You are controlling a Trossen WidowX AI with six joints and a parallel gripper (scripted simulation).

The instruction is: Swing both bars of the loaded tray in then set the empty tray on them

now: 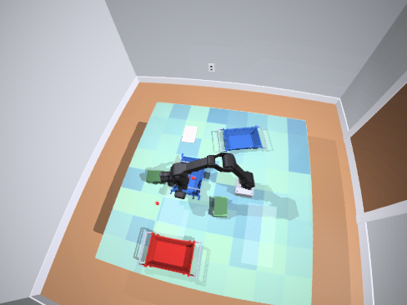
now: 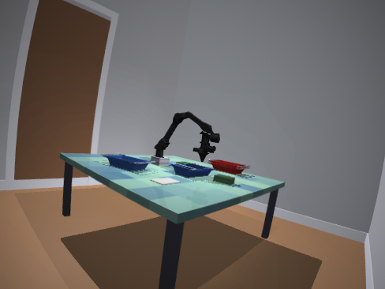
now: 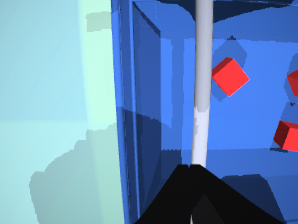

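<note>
The blue tray lies 24 cm behind my gripper tip, 48 cm to the right of it and 5 cm below it. Round my gripper tip: small red block: 16 cm ahead, 14 cm to the left, 8 cm below; white flat plate: 16 cm ahead, 43 cm to the right, 9 cm below.
</note>
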